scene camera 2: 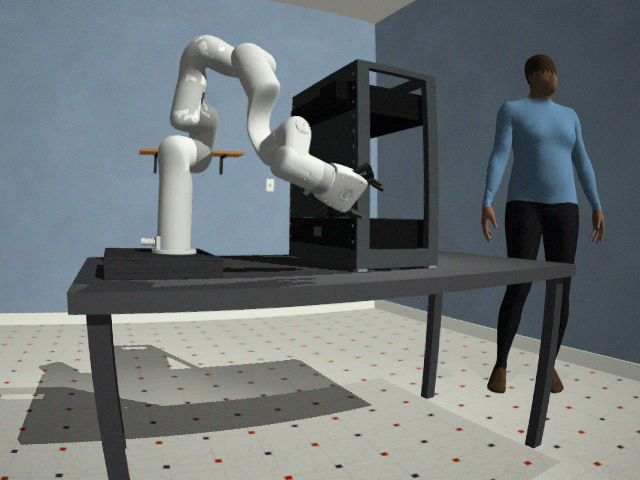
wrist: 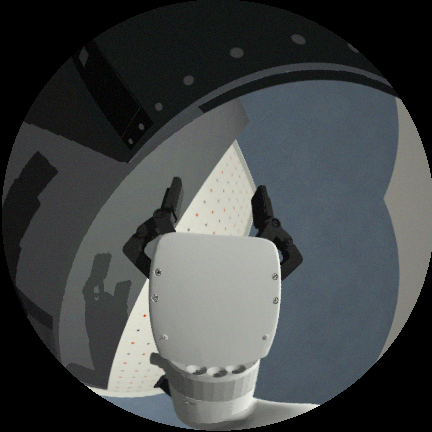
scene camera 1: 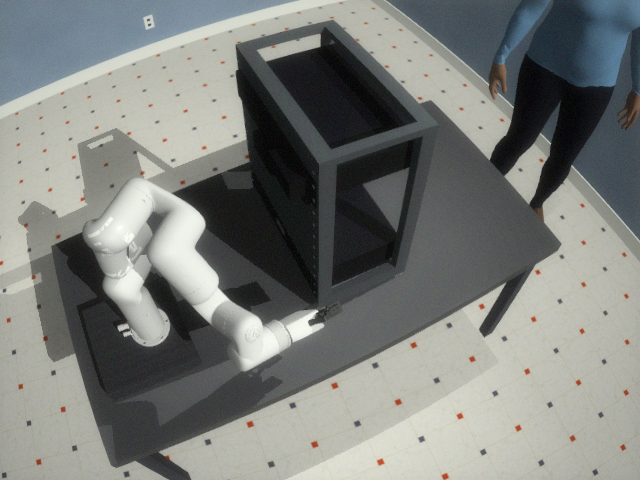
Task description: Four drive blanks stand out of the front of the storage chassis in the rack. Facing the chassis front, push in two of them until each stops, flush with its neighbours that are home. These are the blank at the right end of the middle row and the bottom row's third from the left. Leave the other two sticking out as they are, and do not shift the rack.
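Seen in the pictures: gripper, fingertip midpoint: (scene camera 2: 370,201) (wrist: 218,187) (scene camera 1: 329,306); arm's base, link origin: (scene camera 2: 173,252) (scene camera 1: 150,327).
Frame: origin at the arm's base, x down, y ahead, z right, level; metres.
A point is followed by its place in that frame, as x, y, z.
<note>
The dark rack (scene camera 1: 324,227) @(-0.346, 0.503, 0.098) (scene camera 2: 363,155) @(-0.271, 0.506, 0.098) (wrist: 212,65) @(-0.188, 0.485, 0.081) stands upright on the table. A black unit (scene camera 2: 336,232) @(-0.054, 0.478, -0.020) (wrist: 110,100) @(-0.052, 0.480, 0.009) with a small grey patch sits low in its front. Another black unit (scene camera 2: 395,103) @(-0.452, 0.637, 0.059) shows high in the rack through the open side. Which one is the storage chassis, I cannot tell. The rack front is very dark and seen at a slant, and I cannot make out the drive blanks. My gripper (scene camera 1: 334,308) @(-0.140, 0.480, 0.189) (scene camera 2: 369,200) @(-0.140, 0.480, 0.189) (wrist: 218,187) @(-0.140, 0.480, 0.189) is open and empty, above the table beside the rack's near front post, below mid-height.
The table (scene camera 1: 465,206) @(0.051, 1.109, -0.072) (scene camera 2: 258,299) @(0.075, 0.160, 0.318) (wrist: 120,205) @(0.051, 0.424, 0.154) carries the rack and the arm's black base block (scene camera 1: 129,374) @(-0.001, -0.099, 0.126) (scene camera 2: 162,267) @(0.023, -0.037, 0.156). A person (scene camera 1: 573,56) (scene camera 2: 540,155) stands beyond the table's far side. A wooden shelf (scene camera 2: 228,153) is on the wall behind the arm.
</note>
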